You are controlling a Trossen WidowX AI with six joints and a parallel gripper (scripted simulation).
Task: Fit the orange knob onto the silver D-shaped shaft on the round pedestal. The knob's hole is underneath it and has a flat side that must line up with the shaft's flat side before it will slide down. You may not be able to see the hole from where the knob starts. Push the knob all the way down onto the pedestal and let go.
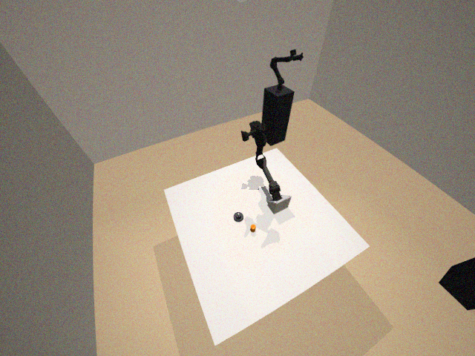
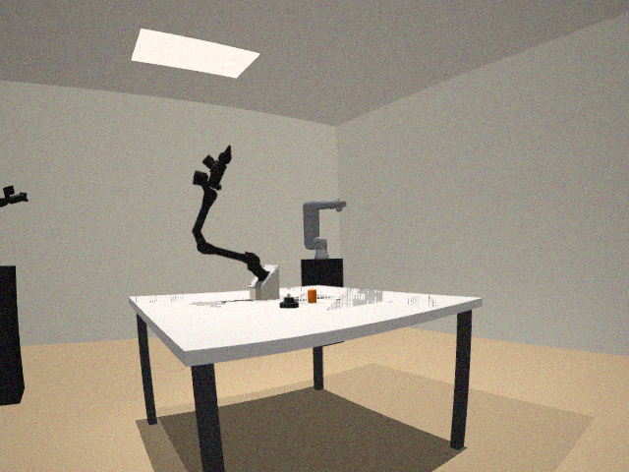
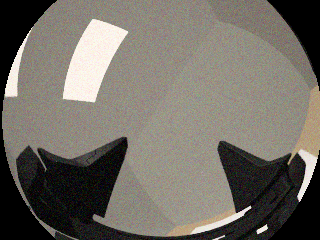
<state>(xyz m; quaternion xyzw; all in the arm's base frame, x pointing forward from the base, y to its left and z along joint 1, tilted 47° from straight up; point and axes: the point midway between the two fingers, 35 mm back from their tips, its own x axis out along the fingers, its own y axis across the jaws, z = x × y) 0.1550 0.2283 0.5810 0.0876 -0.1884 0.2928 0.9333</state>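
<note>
Now: gripper tip 660 mm above the orange knob, 350 mm to the right of it and 140 mm short of it. Round my gripper tip: dark round pedestal (680 mm below, 200 mm to the left, 190 mm ahead).
</note>
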